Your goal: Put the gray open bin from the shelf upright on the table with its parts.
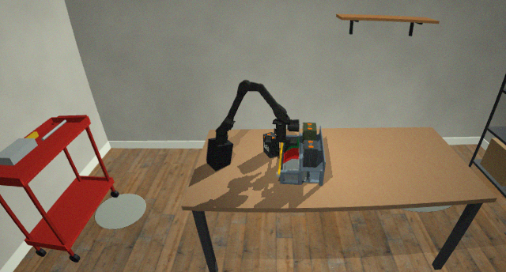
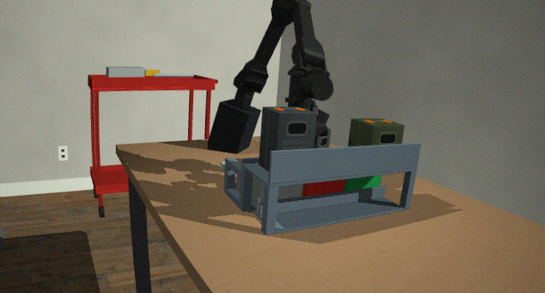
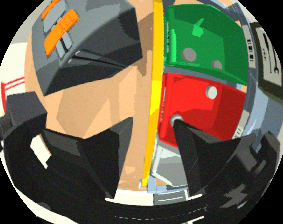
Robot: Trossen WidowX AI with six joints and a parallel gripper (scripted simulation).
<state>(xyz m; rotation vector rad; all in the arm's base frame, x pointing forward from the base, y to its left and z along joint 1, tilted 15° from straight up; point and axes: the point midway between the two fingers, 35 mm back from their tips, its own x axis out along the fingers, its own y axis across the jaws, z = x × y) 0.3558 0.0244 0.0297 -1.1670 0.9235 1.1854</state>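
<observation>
My gripper is now 5 cm above the yellow stick. Round my hand: gray bin 11 cm to the right, 9 cm ahead, 7 cm below; green bin 12 cm to the left, 8 cm ahead, 7 cm below; red bin 8 cm ahead, 7 cm below.
</observation>
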